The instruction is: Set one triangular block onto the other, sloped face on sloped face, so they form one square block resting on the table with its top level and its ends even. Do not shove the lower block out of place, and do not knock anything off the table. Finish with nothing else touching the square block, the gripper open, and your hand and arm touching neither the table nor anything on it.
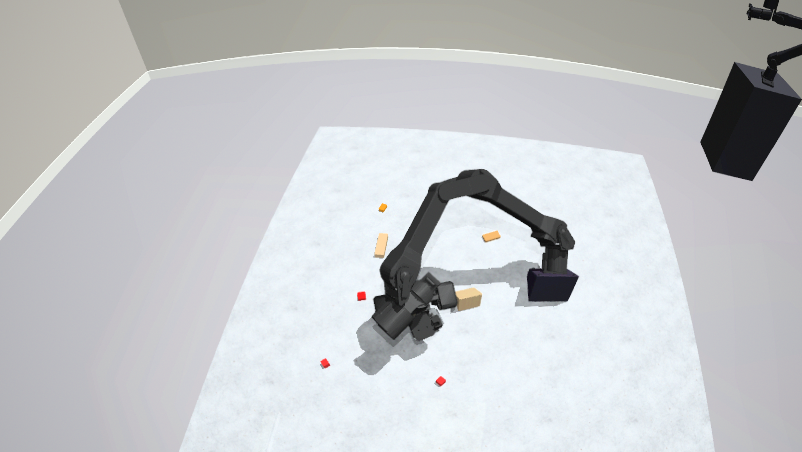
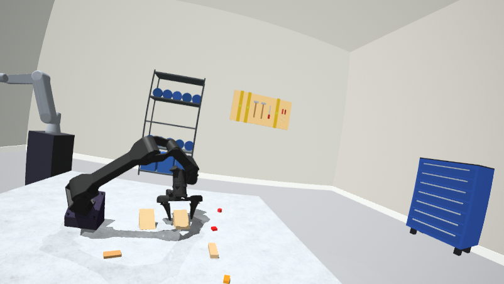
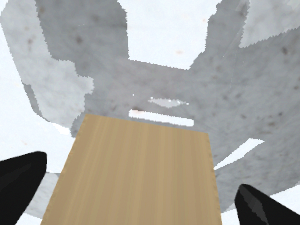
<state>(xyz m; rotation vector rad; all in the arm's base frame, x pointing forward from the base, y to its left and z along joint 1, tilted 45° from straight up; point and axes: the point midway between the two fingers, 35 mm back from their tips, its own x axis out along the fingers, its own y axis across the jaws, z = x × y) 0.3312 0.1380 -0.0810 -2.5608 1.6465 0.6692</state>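
The tan bar is 14 cm ahead of my gripper tip, 18 cm to the right of it and 1 cm below it. From my gripper tip the other things lie so: flat tan piece 15 cm behind, 28 cm to the right, 2 cm below; then small orange cube 18 cm ahead, 32 cm to the right, 2 cm below.
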